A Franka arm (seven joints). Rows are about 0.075 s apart.
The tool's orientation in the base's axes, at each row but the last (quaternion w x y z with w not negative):
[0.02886 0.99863 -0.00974 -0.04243]
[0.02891 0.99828 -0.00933 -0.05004]
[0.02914 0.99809 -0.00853 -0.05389]
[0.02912 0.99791 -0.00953 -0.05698]
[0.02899 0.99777 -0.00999 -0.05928]
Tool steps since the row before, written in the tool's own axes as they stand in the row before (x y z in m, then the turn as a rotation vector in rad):
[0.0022 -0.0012 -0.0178 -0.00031 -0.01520 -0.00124]
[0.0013 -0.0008 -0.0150 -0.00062 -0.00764 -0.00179]
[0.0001 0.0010 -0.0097 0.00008 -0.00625 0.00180]
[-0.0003 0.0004 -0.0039 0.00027 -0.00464 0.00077]
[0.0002 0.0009 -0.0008 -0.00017 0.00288 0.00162]
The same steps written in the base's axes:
[0.0037 0.0022 0.0175 0.00006 0.01525 0.00037]
[0.0028 0.0016 0.0147 -0.00032 0.00774 0.00139]
[0.0011 -0.0004 0.0097 -0.00003 0.00613 -0.00216]
[0.0001 -0.0002 0.0039 0.00025 0.00458 -0.00107]
[0.0003 -0.0009 0.0008 -0.00041 -0.00296 -0.00142]

